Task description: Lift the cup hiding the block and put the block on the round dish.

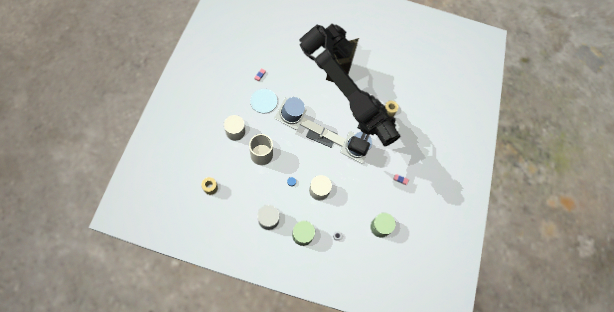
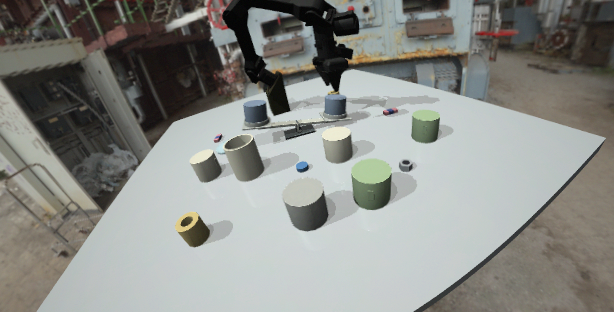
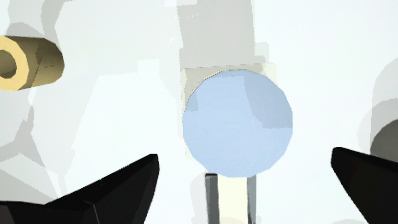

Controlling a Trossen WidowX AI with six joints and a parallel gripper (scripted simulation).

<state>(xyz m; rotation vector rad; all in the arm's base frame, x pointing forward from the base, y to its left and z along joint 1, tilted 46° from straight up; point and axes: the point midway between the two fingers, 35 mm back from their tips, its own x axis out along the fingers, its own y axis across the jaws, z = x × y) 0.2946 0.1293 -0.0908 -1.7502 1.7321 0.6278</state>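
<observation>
My gripper tip is now 8 cm above the mint-green block. Round my gripper tip: small balance 13 cm to the right, 10 cm below; then blue disc 20 cm ahead, 17 cm to the right, 11 cm below; then black ring 32 cm ahead, 11 cm below, 3 cm to the left.
</observation>
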